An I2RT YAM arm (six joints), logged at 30 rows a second.
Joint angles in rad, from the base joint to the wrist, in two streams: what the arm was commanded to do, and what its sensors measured. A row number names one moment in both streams.
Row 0, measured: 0.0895 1.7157 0.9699 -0.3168 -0.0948 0.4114
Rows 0 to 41, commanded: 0.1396 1.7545 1.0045 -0.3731 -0.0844 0.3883; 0.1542 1.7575 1.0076 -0.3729 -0.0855 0.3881; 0.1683 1.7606 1.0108 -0.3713 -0.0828 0.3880; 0.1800 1.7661 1.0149 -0.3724 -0.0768 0.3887; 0.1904 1.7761 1.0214 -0.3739 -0.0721 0.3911; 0.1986 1.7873 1.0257 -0.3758 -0.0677 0.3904; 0.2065 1.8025 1.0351 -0.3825 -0.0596 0.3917; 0.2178 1.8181 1.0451 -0.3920 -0.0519 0.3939; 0.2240 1.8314 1.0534 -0.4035 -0.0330 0.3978; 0.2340 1.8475 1.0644 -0.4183 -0.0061 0.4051; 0.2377 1.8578 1.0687 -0.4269 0.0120 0.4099; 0.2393 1.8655 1.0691 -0.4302 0.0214 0.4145; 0.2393 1.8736 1.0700 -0.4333 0.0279 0.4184; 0.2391 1.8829 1.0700 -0.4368 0.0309 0.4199; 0.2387 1.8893 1.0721 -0.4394 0.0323 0.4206; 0.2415 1.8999 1.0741 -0.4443 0.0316 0.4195; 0.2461 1.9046 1.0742 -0.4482 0.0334 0.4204; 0.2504 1.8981 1.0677 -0.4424 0.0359 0.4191; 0.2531 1.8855 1.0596 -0.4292 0.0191 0.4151; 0.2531 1.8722 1.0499 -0.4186 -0.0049 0.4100; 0.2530 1.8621 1.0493 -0.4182 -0.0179 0.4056; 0.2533 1.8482 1.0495 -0.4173 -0.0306 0.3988; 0.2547 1.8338 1.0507 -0.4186 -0.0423 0.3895; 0.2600 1.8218 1.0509 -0.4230 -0.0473 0.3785; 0.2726 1.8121 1.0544 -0.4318 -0.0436 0.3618; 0.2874 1.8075 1.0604 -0.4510 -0.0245 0.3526; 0.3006 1.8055 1.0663 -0.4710 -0.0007 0.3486; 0.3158 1.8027 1.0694 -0.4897 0.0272 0.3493; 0.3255 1.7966 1.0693 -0.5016 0.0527 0.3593; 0.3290 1.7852 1.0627 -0.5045 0.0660 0.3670; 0.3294 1.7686 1.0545 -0.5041 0.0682 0.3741; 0.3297 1.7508 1.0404 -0.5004 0.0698 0.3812; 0.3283 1.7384 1.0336 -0.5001 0.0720 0.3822; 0.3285 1.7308 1.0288 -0.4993 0.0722 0.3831; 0.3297 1.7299 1.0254 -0.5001 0.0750 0.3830; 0.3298 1.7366 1.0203 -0.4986 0.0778 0.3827; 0.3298 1.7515 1.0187 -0.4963 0.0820 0.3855; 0.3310 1.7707 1.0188 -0.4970 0.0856 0.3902; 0.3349 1.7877 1.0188 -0.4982 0.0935 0.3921; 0.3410 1.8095 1.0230 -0.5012 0.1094 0.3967; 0.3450 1.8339 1.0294 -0.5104 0.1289 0.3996; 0.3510 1.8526 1.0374 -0.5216 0.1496 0.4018
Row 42, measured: 0.3210 1.7828 1.0416 -0.4656 0.1478 0.3992
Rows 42 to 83, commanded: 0.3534 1.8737 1.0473 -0.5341 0.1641 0.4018; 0.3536 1.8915 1.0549 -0.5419 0.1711 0.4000; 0.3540 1.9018 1.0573 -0.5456 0.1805 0.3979; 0.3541 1.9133 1.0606 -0.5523 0.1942 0.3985; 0.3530 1.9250 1.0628 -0.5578 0.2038 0.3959; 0.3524 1.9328 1.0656 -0.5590 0.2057 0.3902; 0.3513 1.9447 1.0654 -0.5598 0.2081 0.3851; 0.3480 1.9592 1.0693 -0.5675 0.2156 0.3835; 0.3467 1.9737 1.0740 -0.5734 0.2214 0.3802; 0.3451 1.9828 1.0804 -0.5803 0.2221 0.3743; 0.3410 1.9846 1.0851 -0.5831 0.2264 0.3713; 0.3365 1.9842 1.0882 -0.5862 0.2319 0.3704; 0.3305 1.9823 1.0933 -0.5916 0.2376 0.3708; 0.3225 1.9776 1.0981 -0.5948 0.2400 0.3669; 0.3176 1.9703 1.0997 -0.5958 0.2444 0.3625; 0.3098 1.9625 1.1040 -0.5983 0.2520 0.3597; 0.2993 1.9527 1.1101 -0.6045 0.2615 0.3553; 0.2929 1.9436 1.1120 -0.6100 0.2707 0.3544; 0.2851 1.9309 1.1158 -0.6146 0.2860 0.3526; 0.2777 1.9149 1.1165 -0.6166 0.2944 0.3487; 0.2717 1.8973 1.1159 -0.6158 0.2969 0.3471; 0.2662 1.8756 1.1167 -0.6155 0.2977 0.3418; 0.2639 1.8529 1.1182 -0.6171 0.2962 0.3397; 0.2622 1.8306 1.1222 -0.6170 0.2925 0.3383; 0.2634 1.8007 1.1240 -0.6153 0.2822 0.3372; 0.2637 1.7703 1.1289 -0.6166 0.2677 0.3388; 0.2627 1.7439 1.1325 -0.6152 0.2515 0.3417; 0.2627 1.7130 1.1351 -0.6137 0.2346 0.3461; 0.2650 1.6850 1.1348 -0.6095 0.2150 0.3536; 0.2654 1.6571 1.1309 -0.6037 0.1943 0.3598; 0.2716 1.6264 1.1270 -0.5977 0.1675 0.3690; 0.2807 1.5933 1.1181 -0.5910 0.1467 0.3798; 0.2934 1.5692 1.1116 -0.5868 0.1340 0.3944; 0.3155 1.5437 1.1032 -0.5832 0.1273 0.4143; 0.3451 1.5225 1.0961 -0.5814 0.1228 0.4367; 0.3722 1.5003 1.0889 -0.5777 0.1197 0.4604; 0.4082 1.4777 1.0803 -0.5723 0.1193 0.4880; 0.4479 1.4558 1.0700 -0.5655 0.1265 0.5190; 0.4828 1.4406 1.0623 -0.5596 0.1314 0.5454; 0.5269 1.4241 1.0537 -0.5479 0.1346 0.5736; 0.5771 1.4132 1.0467 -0.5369 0.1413 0.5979; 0.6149 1.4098 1.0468 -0.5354 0.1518 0.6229
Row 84, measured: 0.5323 1.4296 1.0683 -0.5617 0.1463 0.5213
